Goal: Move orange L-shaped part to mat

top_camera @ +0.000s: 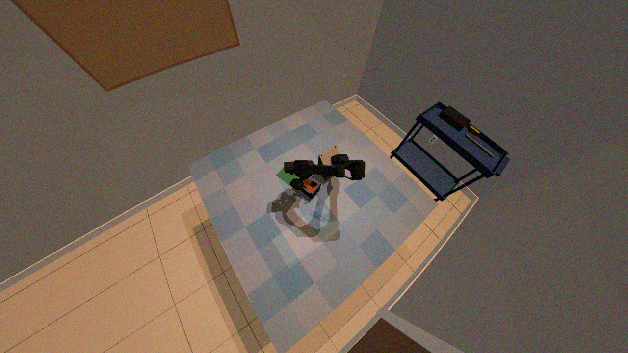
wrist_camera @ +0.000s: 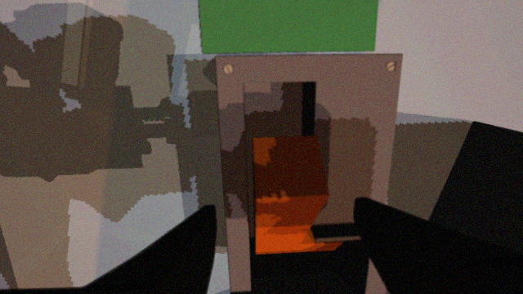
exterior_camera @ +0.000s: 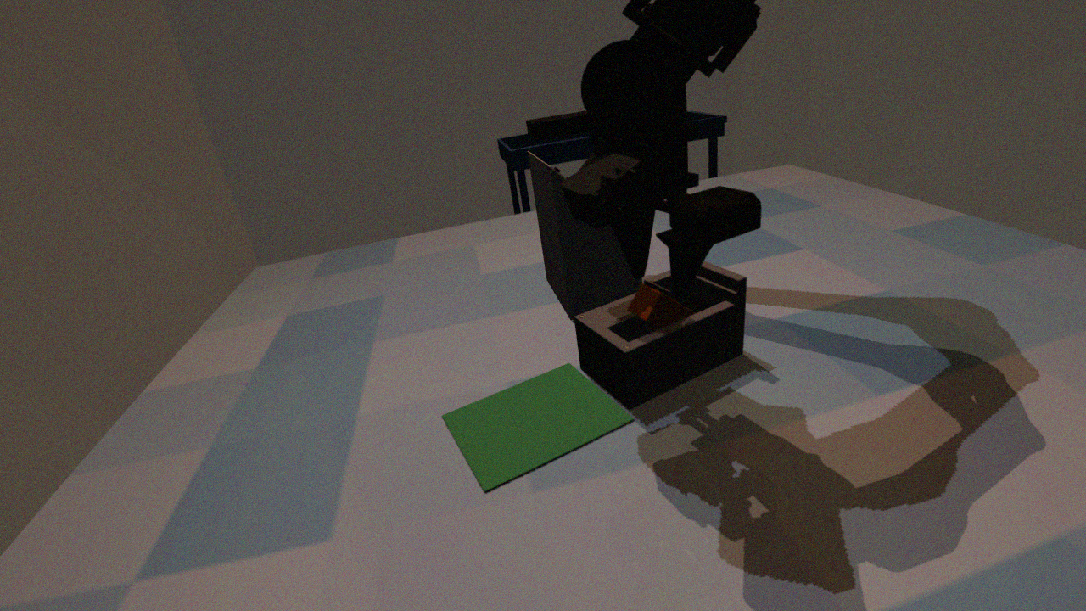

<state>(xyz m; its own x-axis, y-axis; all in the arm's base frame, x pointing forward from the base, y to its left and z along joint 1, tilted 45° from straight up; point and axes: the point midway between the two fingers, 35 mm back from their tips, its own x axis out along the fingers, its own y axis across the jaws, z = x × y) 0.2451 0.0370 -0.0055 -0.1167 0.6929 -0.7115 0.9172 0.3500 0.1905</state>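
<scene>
Now: the orange L-shaped part 3 cm behind my gripper tip, 3 cm to the left of it and 6 cm below it. Also, from my gripper tip: green mat: 4 cm ahead, 14 cm to the right, 11 cm below.
</scene>
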